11 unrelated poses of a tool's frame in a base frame.
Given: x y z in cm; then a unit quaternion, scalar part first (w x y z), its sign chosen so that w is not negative.
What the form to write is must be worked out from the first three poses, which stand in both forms.
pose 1, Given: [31.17, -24.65, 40.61, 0.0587, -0.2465, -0.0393, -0.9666]
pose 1, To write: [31.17, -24.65, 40.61, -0.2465, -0.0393, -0.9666, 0.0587]
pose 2, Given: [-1.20, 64.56, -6.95, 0.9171, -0.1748, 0.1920, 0.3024]
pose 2, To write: [-1.20, 64.56, -6.95, -0.1748, 0.1920, 0.3024, 0.9171]
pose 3, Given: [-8.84, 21.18, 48.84, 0.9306, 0.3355, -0.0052, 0.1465]
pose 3, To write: [-8.84, 21.18, 48.84, 0.3355, -0.0052, 0.1465, 0.9306]
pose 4, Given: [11.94, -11.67, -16.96, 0.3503, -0.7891, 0.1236, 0.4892]
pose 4, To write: [11.94, -11.67, -16.96, -0.7891, 0.1236, 0.4892, 0.3503]
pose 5, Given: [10.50, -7.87, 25.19, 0.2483, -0.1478, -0.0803, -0.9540]
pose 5, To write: [10.50, -7.87, 25.19, -0.1478, -0.0803, -0.9540, 0.2483]
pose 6, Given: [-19.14, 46.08, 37.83, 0.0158, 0.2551, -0.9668, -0.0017]
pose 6, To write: [-19.14, 46.08, 37.83, 0.2551, -0.9668, -0.0017, 0.0158]
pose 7, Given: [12.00, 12.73, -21.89, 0.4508, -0.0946, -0.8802, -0.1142]
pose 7, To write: [12.00, 12.73, -21.89, -0.0946, -0.8802, -0.1142, 0.4508]
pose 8, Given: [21.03, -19.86, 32.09, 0.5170, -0.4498, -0.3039, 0.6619]
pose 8, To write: [21.03, -19.86, 32.09, -0.4498, -0.3039, 0.6619, 0.5170]
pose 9, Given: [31.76, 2.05, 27.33, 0.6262, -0.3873, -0.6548, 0.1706]
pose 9, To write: [31.76, 2.05, 27.33, -0.3873, -0.6548, 0.1706, 0.6262]
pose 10, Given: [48.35, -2.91, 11.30, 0.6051, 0.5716, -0.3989, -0.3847]
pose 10, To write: [48.35, -2.91, 11.30, 0.5716, -0.3989, -0.3847, 0.6051]
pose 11, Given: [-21.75, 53.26, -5.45, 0.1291, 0.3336, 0.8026, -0.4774]
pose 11, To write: [-21.75, 53.26, -5.45, 0.3336, 0.8026, -0.4774, 0.1291]
